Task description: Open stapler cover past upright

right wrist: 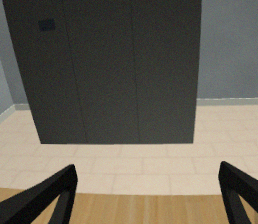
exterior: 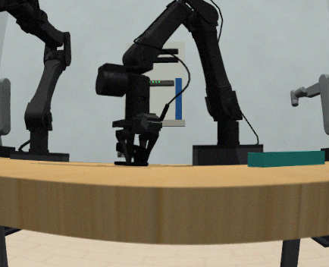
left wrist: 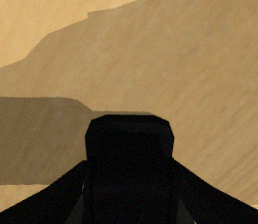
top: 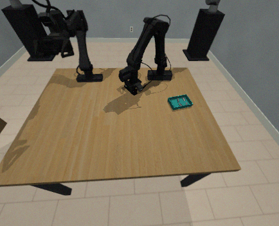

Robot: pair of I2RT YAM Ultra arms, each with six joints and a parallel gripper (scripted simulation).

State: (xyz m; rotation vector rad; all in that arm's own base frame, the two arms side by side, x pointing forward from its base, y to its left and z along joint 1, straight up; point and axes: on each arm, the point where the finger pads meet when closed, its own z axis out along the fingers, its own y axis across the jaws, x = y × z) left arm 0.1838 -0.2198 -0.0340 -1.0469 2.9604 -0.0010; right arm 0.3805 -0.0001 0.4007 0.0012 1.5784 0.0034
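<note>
Right now the black stapler is 3 cm behind my left hand, 2 cm to the right of it and 2 cm above it. Also, from my left hand: teal tray: 32 cm to the left, 12 cm ahead; stapler cover: 3 cm behind, 3 cm above, 2 cm to the right.
</note>
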